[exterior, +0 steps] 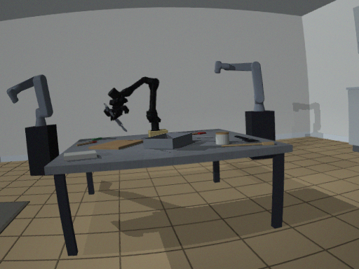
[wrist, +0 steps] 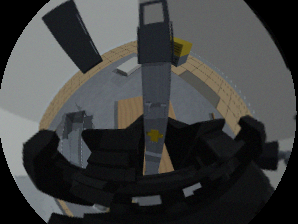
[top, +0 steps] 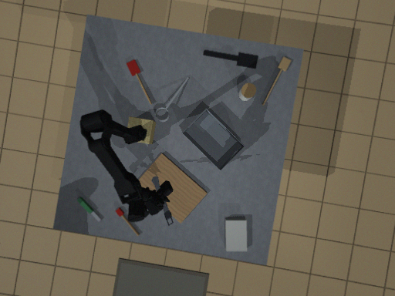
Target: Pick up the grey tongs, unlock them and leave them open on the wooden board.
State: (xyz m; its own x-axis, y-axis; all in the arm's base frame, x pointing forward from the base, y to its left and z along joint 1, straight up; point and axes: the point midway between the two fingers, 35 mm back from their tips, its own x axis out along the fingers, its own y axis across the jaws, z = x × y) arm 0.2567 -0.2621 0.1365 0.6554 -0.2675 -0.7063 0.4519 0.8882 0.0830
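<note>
Now: gripper tip 30 mm past the yellow lock piece, 10 mm to the right of it and 20 mm below it. Round my gripper tip: white block (430 mm ahead, 110 mm to the right, 160 mm below); then roasting tin (120 mm ahead, 370 mm to the left, 140 mm below); then wooden board (20 mm behind, 20 mm to the left, 170 mm below).
</note>
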